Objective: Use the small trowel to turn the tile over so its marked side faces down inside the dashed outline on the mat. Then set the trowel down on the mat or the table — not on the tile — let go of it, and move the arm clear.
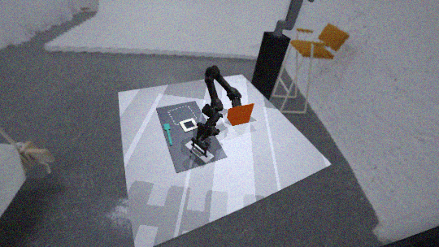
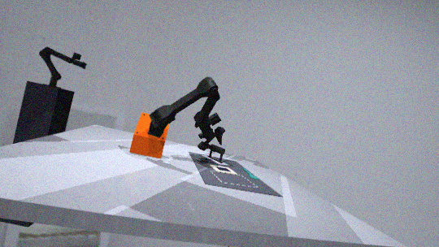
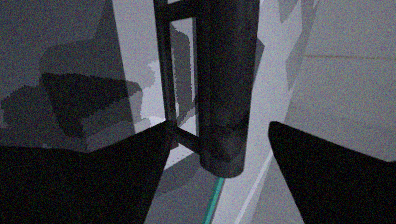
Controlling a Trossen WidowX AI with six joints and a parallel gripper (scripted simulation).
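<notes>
The dark mat lies 180 mm to the right of my gripper tip, 100 mm below it and 40 mm ahead of it. The rest, counted from my gripper tip: teal trowel (190 mm to the right, 180 mm ahead, 80 mm below); then tile (230 mm to the right, 80 mm below, 20 mm ahead).
</notes>
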